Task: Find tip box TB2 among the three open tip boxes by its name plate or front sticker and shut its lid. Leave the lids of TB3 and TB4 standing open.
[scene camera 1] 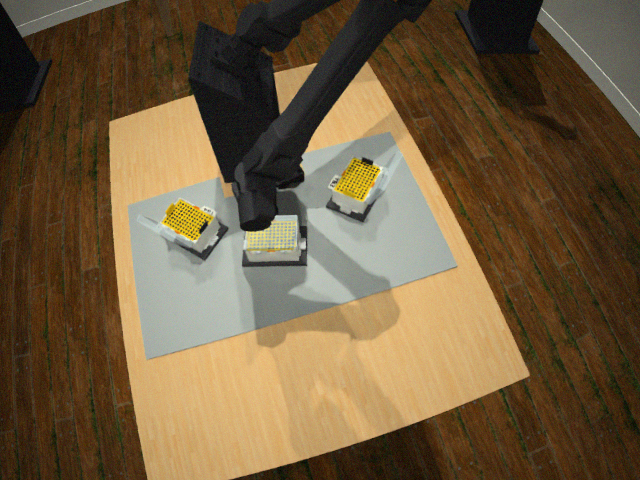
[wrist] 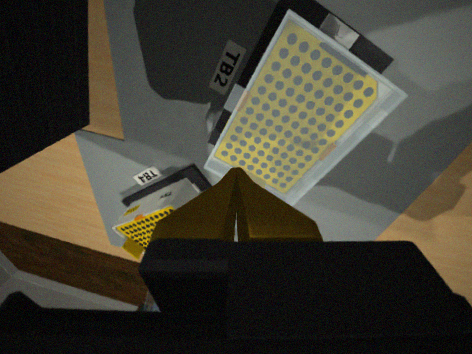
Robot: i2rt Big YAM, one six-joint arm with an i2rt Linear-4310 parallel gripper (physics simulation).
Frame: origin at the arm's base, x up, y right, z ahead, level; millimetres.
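Seen in the pictures: gripper, fingertip midpoint: (wrist: pixel 236 176); arm's base, origin of the base link: (scene camera 1: pixel 232 60).
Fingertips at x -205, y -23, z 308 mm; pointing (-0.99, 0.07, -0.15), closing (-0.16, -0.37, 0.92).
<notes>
Pixels of each thing's top centre, then the offset from my fingertips to it. Level surfaces: height alone.
- Tip box TB2, middle of its top: (wrist: pixel 273 129) (scene camera 1: pixel 271 226) dz +12, dx -34, dy -25 mm
- TB4, middle of its top: (wrist: pixel 155 246) (scene camera 1: pixel 185 216) dz -47, dx -37, dy +186 mm
- TB3, middle of its top: (scene camera 1: pixel 358 175) dz -110, dx -37, dy -246 mm
- grey mat, its level: dx -111 mm
- wooden table, its level: dx -114 mm
Tip box TB2 (scene camera 1: pixel 272 253) (wrist: pixel 300 110) stands in the middle of the mat, its name plate (wrist: pixel 227 67) readable in the wrist view. Its clear lid lies over the yellow tip rack; whether it is fully seated I cannot tell. My gripper (wrist: pixel 236 176) is shut and empty, its tips at or over the lid's near edge in the wrist view; in the scene view the arm hides the fingers. TB4 (scene camera 1: pixel 188 222) (wrist: pixel 145 227) stands at the left in the scene view, its clear lid (scene camera 1: pixel 149 224) open. TB3 (scene camera 1: pixel 357 183) stands at the right, its clear lid (scene camera 1: pixel 391 167) open.
The boxes stand on a grey mat (scene camera 1: pixel 191 315) (wrist: pixel 102 195) on a wooden table (scene camera 1: pixel 206 408). A tall black block (scene camera 1: pixel 240 118) (wrist: pixel 40 75) stands behind the mat, close to my arm. Dark stands (scene camera 1: pixel 498 25) are on the floor beyond the table.
</notes>
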